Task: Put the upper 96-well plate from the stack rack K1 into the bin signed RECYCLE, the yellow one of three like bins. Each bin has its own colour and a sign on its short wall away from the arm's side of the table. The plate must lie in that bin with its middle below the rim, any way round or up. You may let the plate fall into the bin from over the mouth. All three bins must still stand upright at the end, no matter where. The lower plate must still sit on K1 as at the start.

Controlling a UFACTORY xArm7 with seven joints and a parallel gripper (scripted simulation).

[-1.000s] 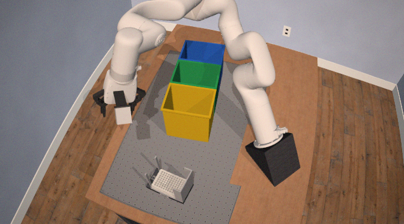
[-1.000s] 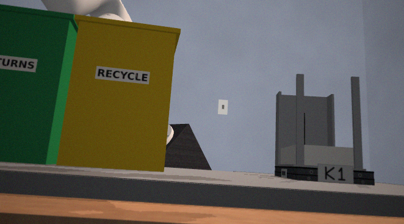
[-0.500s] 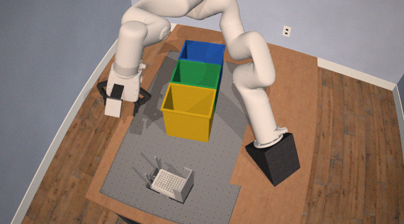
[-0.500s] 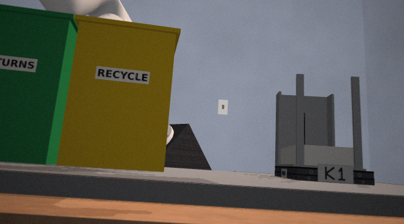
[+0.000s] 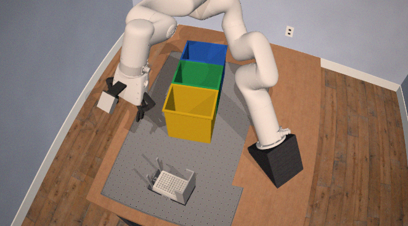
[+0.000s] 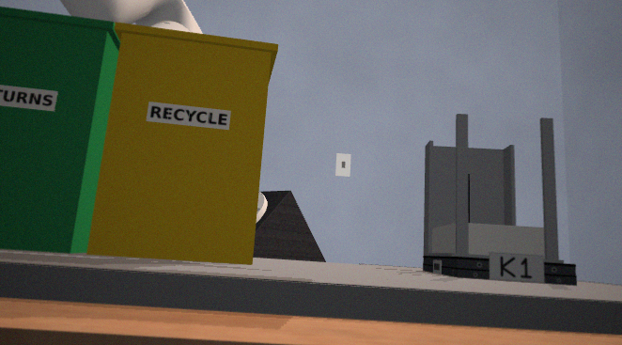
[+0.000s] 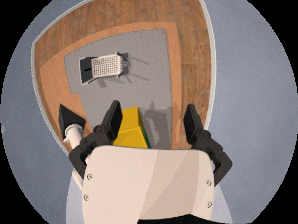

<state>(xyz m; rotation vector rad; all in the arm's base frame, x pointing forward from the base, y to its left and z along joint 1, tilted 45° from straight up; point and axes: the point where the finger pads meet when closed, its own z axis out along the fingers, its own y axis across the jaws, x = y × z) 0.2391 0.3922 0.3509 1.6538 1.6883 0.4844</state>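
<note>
Now: the K1 sign 4 cm behind my hand, 7 cm to the left of it and 35 cm below it. Also, from my hand: green bin: 16 cm behind, 33 cm to the right, 27 cm below; yellow bin: 15 cm behind, 20 cm to the right, 27 cm below; blue bin: 17 cm behind, 46 cm to the right, 27 cm below.
</note>
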